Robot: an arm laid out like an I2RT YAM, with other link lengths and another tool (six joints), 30 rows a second.
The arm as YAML. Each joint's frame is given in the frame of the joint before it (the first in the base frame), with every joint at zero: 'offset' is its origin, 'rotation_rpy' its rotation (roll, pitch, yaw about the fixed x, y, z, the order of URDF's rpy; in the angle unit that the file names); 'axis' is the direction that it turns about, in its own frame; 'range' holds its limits. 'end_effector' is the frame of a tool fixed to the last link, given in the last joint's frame.
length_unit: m
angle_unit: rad
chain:
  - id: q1
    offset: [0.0, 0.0, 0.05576]
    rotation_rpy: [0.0, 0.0, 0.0]
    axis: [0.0, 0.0, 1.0]
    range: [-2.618, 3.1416]
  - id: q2
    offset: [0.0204, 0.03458, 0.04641]
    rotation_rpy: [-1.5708, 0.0, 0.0]
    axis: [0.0, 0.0, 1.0]
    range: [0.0, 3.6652]
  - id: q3
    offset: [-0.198, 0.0, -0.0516]
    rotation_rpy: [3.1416, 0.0, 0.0]
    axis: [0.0, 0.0, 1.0]
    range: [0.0, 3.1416]
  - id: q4
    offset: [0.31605, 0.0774, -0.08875]
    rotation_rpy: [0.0, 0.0, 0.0]
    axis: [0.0, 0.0, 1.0]
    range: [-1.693, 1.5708]
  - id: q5
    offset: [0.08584, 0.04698, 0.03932]
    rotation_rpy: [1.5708, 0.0, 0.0]
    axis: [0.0, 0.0, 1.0]
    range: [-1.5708, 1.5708]
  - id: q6
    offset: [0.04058, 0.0, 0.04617]
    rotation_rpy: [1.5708, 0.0, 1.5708]
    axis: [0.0, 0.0, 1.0]
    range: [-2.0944, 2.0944]
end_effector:
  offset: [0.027, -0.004, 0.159]
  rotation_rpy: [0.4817, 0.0, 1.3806]
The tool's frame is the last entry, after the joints.
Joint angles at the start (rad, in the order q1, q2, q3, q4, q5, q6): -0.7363 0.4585 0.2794 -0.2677 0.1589 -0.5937
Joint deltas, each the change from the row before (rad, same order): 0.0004 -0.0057 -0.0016 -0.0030 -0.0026 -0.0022; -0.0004 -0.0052 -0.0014 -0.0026 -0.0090 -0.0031; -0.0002 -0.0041 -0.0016 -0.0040 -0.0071 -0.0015; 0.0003 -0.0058 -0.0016 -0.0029 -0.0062 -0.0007; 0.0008 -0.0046 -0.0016 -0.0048 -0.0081 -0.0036; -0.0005 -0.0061 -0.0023 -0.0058 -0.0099 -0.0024; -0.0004 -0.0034 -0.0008 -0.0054 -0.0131 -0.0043; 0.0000 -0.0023 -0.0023 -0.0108 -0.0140 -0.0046; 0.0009 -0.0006 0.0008 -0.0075 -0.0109 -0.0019
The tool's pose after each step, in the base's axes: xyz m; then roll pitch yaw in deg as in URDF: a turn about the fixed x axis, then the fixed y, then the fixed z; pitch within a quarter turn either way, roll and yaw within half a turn. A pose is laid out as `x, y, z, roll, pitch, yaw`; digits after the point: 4 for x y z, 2 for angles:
0.3047, -0.3009, 0.1067, -94.23, 36.16, -162.19
0.3058, -0.2997, 0.1072, -94.23, 36.24, -161.67
0.3066, -0.2986, 0.1068, -94.39, 36.28, -161.38
0.3073, -0.2975, 0.1073, -94.39, 36.41, -161.02
0.3085, -0.2958, 0.1069, -94.54, 36.37, -160.56
0.3094, -0.2943, 0.1064, -94.76, 36.41, -160.14
0.3109, -0.2923, 0.1057, -95.02, 36.42, -159.54
0.3123, -0.2897, 0.1023, -95.80, 36.23, -159.17
0.3137, -0.2875, 0.1009, -96.30, 36.23, -158.80

